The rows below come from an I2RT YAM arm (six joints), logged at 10 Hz.
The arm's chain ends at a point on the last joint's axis. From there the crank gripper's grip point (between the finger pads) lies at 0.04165 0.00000 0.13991 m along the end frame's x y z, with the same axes.
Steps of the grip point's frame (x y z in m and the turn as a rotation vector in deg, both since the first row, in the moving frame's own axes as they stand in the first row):
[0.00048, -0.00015, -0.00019, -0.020, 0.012, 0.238]
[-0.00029, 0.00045, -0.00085, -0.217, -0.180, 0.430]
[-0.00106, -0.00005, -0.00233, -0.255, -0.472, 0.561]
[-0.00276, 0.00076, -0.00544, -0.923, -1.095, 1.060]
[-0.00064, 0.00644, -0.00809, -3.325, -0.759, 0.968]
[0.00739, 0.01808, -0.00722, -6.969, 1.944, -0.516]
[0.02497, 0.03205, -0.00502, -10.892, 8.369, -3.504]
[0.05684, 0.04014, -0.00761, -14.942, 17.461, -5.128]
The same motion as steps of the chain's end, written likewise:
[0.00045, -0.00037, -0.00018, -0.020, 0.012, 0.238]
[0.00015, -0.00039, -0.00098, -0.217, -0.180, 0.430]
[0.00010, -0.00108, -0.00267, -0.255, -0.472, 0.561]
[-0.00005, -0.00225, -0.00619, -0.923, -1.095, 1.060]
[0.00129, -0.00238, -0.00837, -3.325, -0.759, 0.968]
[0.00260, 0.00159, -0.00472, -6.969, 1.944, -0.516]
[0.00445, 0.00944, 0.00476, -10.892, 8.369, -3.504]
[0.01585, 0.01181, 0.01535, -14.942, 17.461, -5.128]

